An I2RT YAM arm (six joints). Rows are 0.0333 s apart.
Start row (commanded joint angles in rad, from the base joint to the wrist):
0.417 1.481 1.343 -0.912 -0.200 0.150
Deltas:
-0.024 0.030 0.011 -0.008 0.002 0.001
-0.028 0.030 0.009 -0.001 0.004 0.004
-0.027 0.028 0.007 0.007 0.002 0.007
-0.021 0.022 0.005 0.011 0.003 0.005
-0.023 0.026 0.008 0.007 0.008 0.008
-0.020 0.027 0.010 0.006 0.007 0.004
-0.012 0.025 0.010 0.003 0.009 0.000
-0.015 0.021 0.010 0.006 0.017 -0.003
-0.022 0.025 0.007 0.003 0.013 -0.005
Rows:
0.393 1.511 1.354 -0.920 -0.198 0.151
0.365 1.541 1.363 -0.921 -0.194 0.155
0.338 1.569 1.370 -0.914 -0.192 0.162
0.317 1.591 1.375 -0.903 -0.189 0.167
0.294 1.617 1.383 -0.896 -0.181 0.175
0.274 1.644 1.393 -0.890 -0.174 0.179
0.262 1.669 1.403 -0.887 -0.165 0.179
0.247 1.690 1.413 -0.881 -0.148 0.176
0.225 1.715 1.420 -0.878 -0.135 0.171

